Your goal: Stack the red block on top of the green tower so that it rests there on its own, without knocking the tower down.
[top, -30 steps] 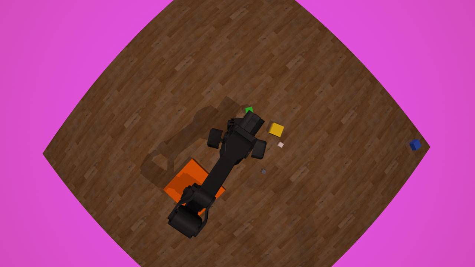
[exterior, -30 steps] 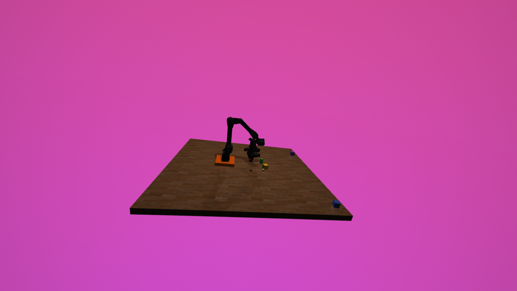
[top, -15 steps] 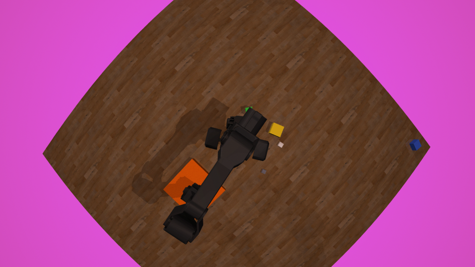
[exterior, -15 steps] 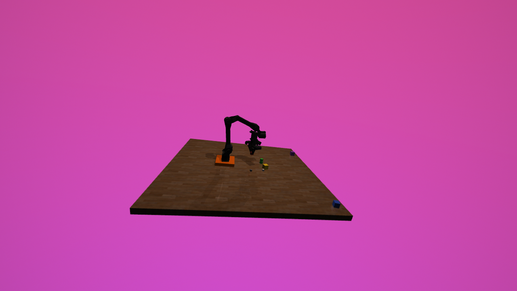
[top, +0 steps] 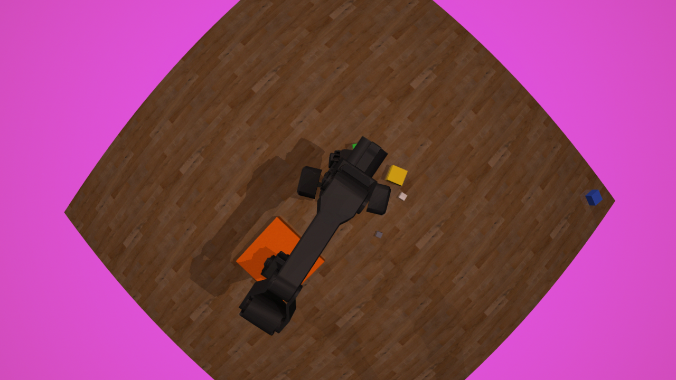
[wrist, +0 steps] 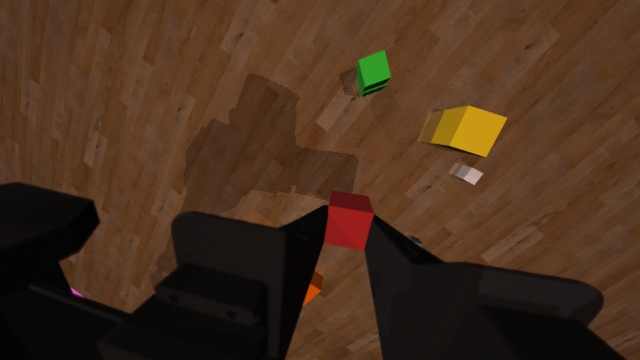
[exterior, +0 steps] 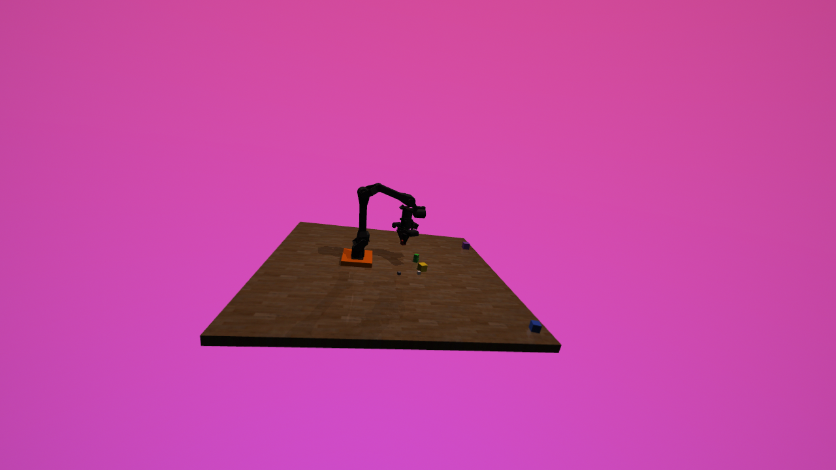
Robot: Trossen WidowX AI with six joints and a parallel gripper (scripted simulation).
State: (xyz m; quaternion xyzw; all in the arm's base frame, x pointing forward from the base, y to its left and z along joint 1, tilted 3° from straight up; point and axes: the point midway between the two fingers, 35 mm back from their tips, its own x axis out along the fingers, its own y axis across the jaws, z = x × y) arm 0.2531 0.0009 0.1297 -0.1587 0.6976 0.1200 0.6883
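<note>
My gripper tip is now 110 mm short of the yellow block, 110 mm above it and 90 mm to the left of it. Round my gripper tip: small white block (130 mm to the right, 120 mm below, 80 mm ahead); then small grey block (140 mm to the right, 120 mm below, 40 mm behind); then red block (right at my gripper tip).
</note>
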